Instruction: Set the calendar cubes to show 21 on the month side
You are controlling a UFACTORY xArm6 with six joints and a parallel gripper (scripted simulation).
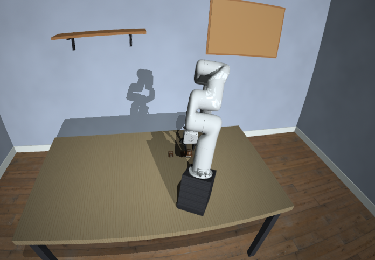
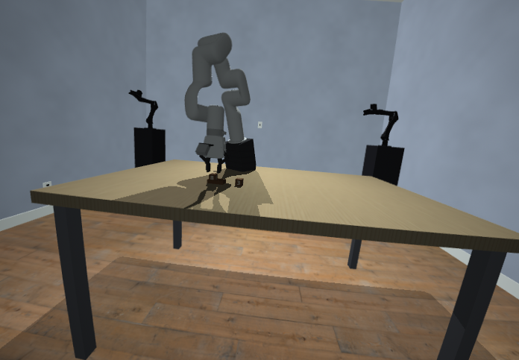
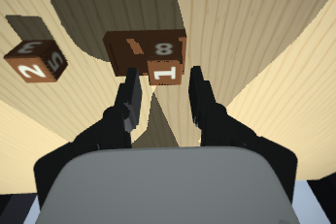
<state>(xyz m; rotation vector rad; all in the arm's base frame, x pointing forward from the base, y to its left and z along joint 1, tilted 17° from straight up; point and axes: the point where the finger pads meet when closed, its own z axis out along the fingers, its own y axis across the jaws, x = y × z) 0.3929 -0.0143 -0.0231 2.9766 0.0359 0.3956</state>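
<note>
The brown wooden tray lies 2 cm to the left of my hand and 6 cm below it.
</note>
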